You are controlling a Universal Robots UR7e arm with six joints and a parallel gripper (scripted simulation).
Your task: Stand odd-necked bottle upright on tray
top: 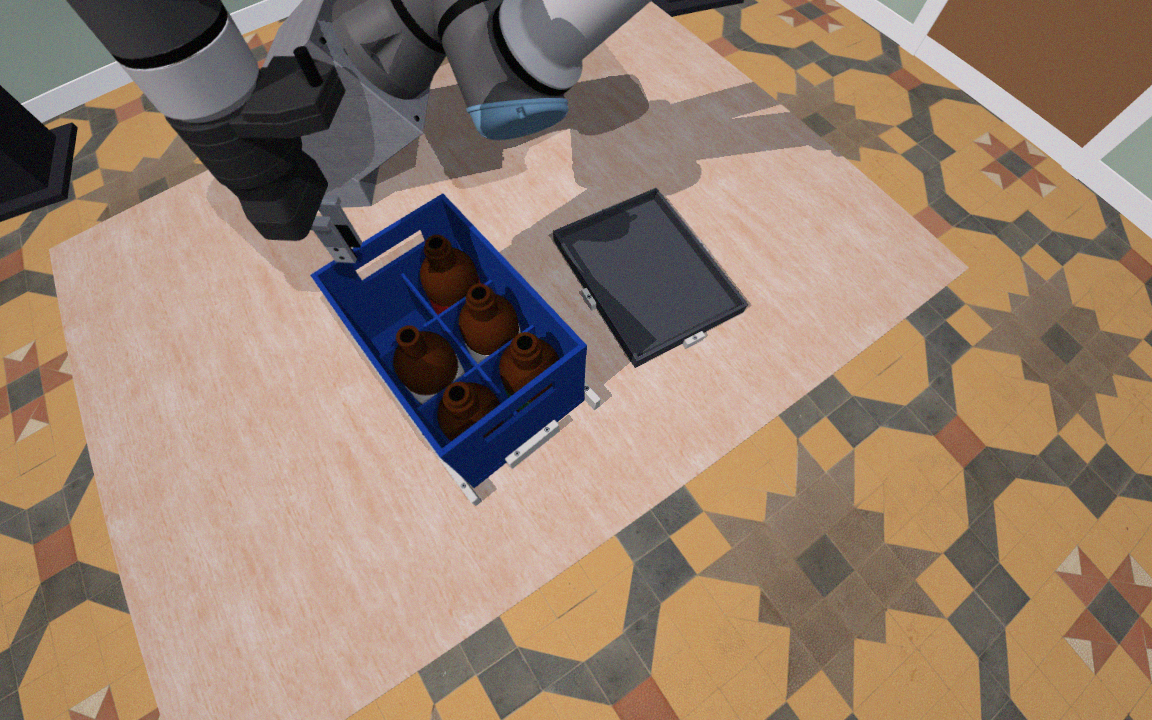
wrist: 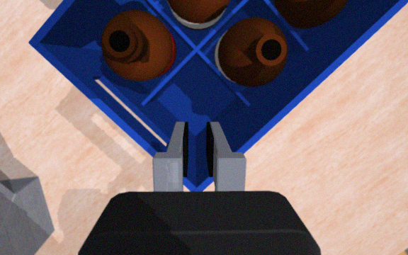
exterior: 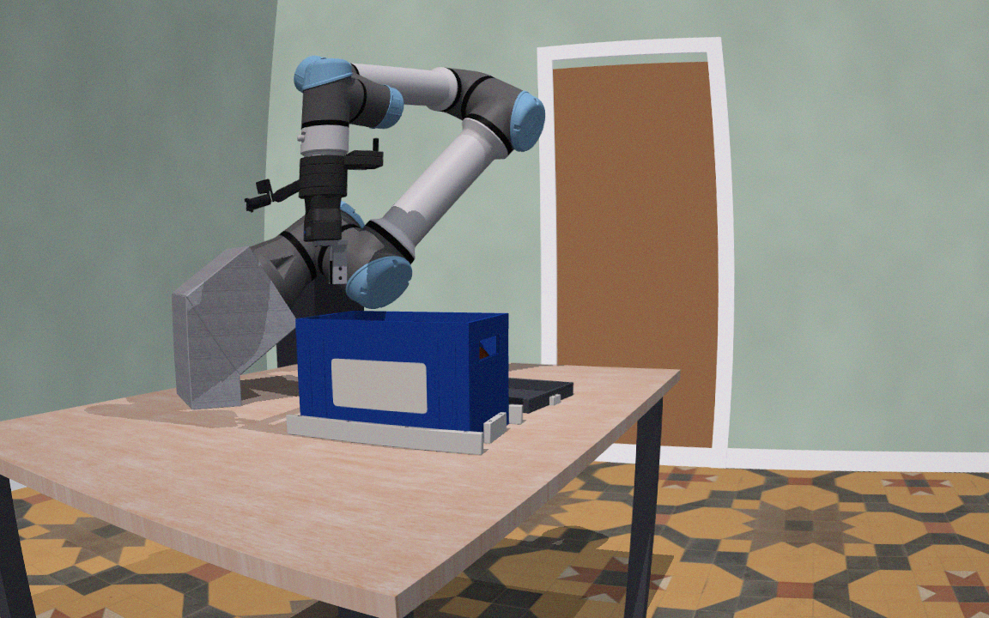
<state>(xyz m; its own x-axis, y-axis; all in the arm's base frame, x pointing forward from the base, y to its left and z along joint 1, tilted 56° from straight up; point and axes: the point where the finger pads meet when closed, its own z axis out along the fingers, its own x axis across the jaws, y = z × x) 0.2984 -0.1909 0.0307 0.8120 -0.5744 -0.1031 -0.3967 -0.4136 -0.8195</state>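
The glass bottle is 150 mm below my hand, 80 mm to the left of it and 30 mm behind it. Also, from my hand: dark tray 360 mm to the left, 230 mm below, 10 mm ahead; then blue crate 160 mm below, 70 mm to the left, 70 mm ahead.
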